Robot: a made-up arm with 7 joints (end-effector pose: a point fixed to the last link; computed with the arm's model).
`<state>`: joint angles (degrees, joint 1 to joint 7).
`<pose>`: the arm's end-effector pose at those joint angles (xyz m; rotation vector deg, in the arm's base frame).
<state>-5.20 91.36 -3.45 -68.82 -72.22 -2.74 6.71</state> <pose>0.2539 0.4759 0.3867 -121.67 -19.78 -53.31</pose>
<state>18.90 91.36 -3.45 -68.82 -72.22 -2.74 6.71</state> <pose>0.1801 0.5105 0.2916 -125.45 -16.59 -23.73</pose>
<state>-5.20 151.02 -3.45 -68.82 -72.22 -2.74 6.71</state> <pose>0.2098 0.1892 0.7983 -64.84 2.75 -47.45</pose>
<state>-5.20 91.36 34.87 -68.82 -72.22 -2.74 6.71</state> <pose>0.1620 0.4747 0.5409 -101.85 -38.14 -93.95</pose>
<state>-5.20 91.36 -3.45 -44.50 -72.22 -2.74 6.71</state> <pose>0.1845 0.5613 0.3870 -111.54 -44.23 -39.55</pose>
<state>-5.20 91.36 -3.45 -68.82 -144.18 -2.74 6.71</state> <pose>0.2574 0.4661 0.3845 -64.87 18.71 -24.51</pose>
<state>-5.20 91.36 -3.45 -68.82 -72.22 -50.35 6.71</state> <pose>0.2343 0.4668 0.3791 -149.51 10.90 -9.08</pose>
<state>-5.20 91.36 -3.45 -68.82 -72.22 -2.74 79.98</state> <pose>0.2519 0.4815 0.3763 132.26 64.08 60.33</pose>
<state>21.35 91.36 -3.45 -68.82 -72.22 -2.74 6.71</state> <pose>0.1703 0.5134 0.2838 -125.58 -16.24 -20.72</pose>
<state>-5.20 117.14 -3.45 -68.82 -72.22 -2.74 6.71</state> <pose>0.2334 0.4070 0.6007 -97.16 -9.36 -51.79</pose>
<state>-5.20 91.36 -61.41 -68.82 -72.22 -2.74 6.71</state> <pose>0.1749 0.4845 0.1338 -129.21 9.23 12.49</pose>
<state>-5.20 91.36 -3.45 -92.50 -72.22 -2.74 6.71</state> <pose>0.2818 0.3725 0.3849 -127.83 6.39 -65.70</pose>
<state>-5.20 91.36 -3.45 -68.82 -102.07 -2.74 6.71</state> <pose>0.2554 0.4716 0.3874 -98.96 -2.13 -41.49</pose>
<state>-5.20 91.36 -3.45 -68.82 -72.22 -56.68 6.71</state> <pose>0.2314 0.4659 0.3795 -151.92 15.30 -2.46</pose>
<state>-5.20 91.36 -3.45 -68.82 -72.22 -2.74 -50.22</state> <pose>0.2569 0.4669 0.3859 -77.44 13.89 -32.44</pose>
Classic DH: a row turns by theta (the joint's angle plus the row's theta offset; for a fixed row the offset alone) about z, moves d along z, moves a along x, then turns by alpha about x. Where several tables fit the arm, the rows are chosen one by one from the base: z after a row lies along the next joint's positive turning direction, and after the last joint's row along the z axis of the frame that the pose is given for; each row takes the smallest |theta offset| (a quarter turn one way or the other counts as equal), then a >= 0, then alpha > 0; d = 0 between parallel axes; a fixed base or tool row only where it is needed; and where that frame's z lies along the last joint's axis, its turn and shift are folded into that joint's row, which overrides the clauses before.
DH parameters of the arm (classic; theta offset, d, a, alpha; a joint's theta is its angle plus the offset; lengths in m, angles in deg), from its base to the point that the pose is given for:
base (fixed): 0 0.3436 -0.02 -70
joint 1: 90 -0.0269 0.0154 90
joint 2: 70 -0.01 0 -90
joint 3: -90 -0.38 0.04 -90
joint 4: 0 0.04 -0.03 90
joint 5: 0 -0.24 -0.03 -90
joint 6: 0 0 0.03 90
joint 7: 13.97 -0.0225 -0.0097 136.38
tool (fixed): -113.86 -0.0035 0 0

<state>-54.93 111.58 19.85 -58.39 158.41 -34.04 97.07</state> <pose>-0.0157 0.3960 0.7255 -44.76 -82.74 -78.29</pose>
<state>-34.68 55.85 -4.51 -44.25 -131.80 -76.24 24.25</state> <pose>0.3754 0.4027 0.1977 -148.92 0.00 35.48</pose>
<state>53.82 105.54 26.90 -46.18 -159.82 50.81 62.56</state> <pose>0.1593 0.5502 0.4579 -84.14 31.92 -40.61</pose>
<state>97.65 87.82 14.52 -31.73 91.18 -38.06 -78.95</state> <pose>-0.2058 0.5551 0.4582 -95.52 -70.22 -28.64</pose>
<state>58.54 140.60 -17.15 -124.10 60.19 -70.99 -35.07</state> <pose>0.1886 0.2733 0.2815 118.52 4.92 -25.28</pose>
